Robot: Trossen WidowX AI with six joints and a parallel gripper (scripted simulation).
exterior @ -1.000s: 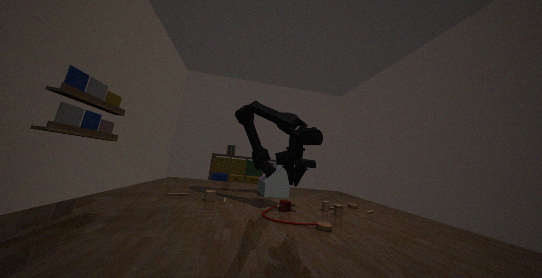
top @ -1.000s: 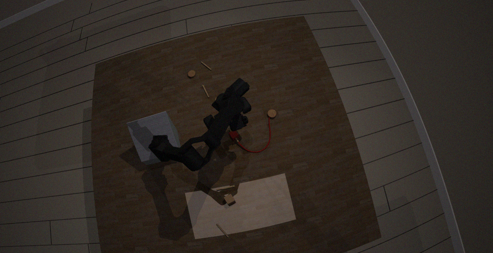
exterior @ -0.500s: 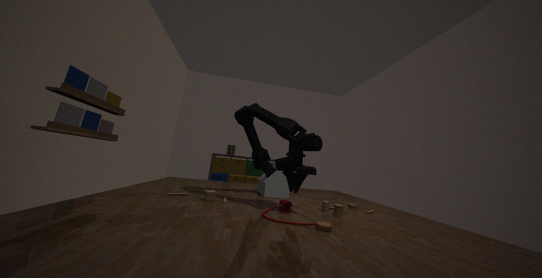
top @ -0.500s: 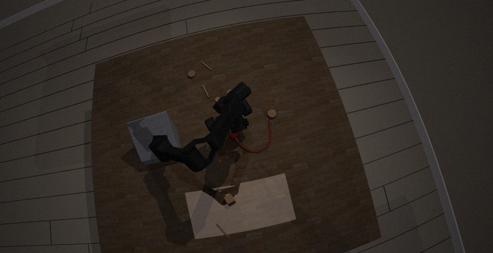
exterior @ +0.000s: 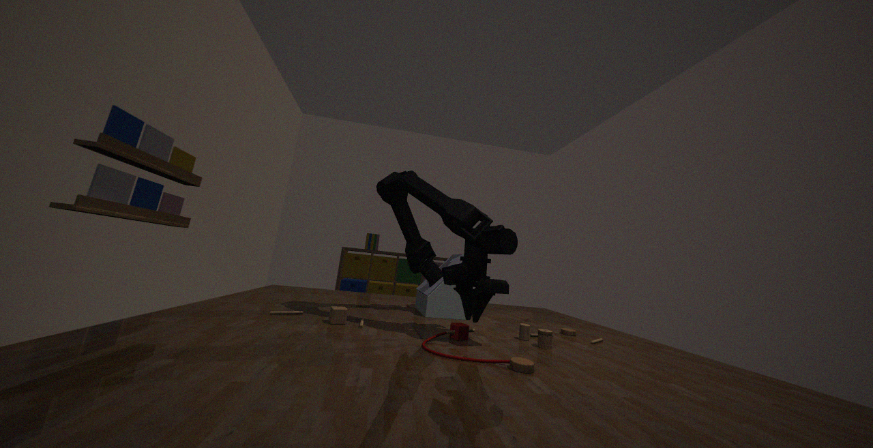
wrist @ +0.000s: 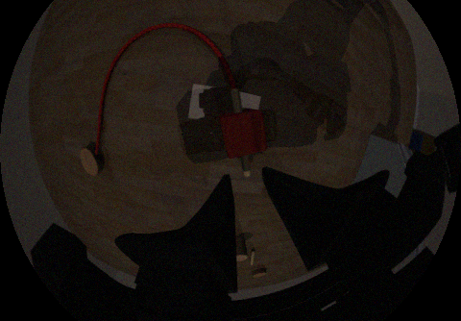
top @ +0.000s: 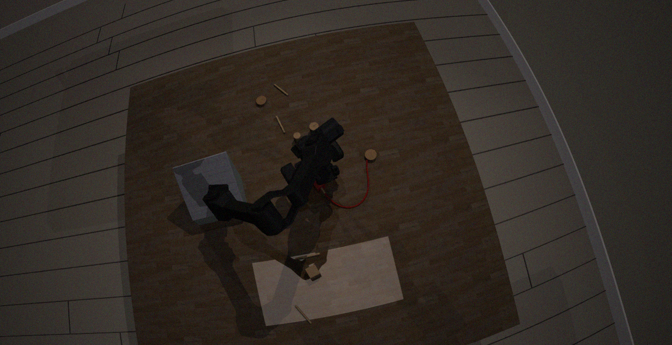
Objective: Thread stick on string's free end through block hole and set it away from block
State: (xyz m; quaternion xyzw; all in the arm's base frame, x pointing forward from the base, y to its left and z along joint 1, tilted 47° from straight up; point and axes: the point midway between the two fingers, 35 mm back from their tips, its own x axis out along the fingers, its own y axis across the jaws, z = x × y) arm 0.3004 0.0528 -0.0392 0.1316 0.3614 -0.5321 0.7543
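Right now the red cube is 3 cm to the right of my gripper tip, 2 cm below it and 1 cm ahead of it. From my gripper tip the other things lie so: small wooden block 31 cm to the right, 4 cm behind, 2 cm below.
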